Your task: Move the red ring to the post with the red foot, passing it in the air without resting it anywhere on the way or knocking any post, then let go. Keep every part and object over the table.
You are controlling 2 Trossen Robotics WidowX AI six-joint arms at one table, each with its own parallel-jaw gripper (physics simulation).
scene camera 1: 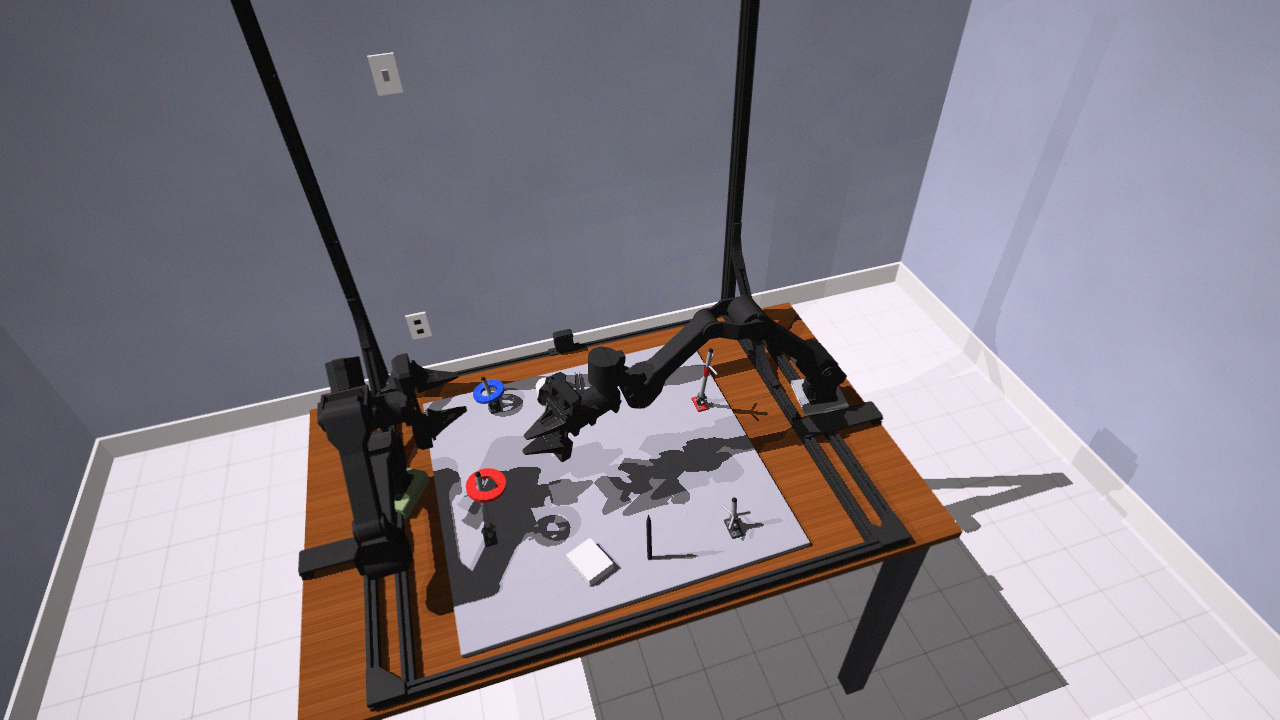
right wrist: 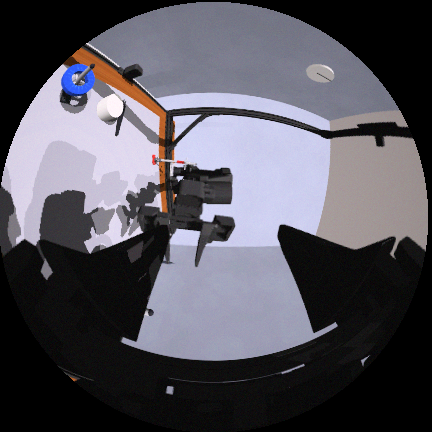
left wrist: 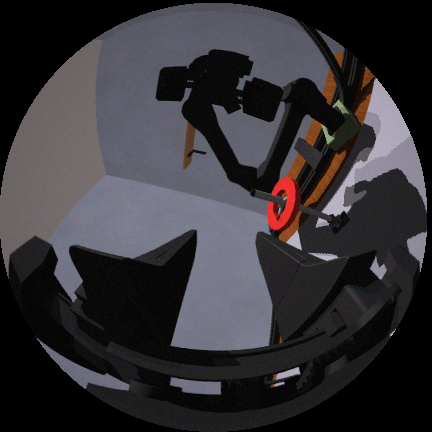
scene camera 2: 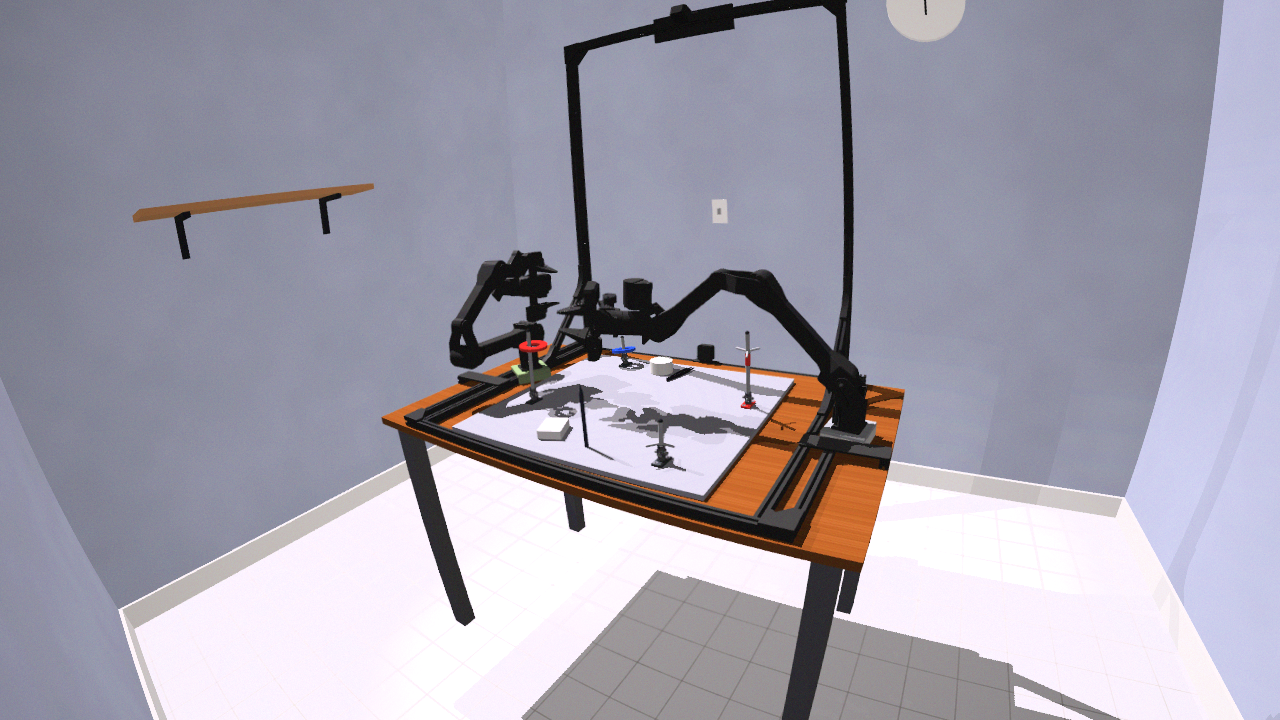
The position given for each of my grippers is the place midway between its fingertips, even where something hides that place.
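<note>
My left gripper (scene camera 1: 524,445) is visible, as is my right gripper (scene camera 1: 462,392). Also visible: my left gripper (right wrist: 181,264), my left gripper (left wrist: 226,236) and my left gripper (scene camera 2: 557,321). Likewise my right gripper (right wrist: 224,230), my right gripper (left wrist: 202,76) and my right gripper (scene camera 2: 557,287). I see a red ring (scene camera 1: 488,473), and also the red ring (left wrist: 286,184). A white box (scene camera 1: 591,563) is visible. The right wrist view does not show the red ring, which is hidden by my right gripper. The right wrist view does not show the white box, which is hidden by my right gripper.
</note>
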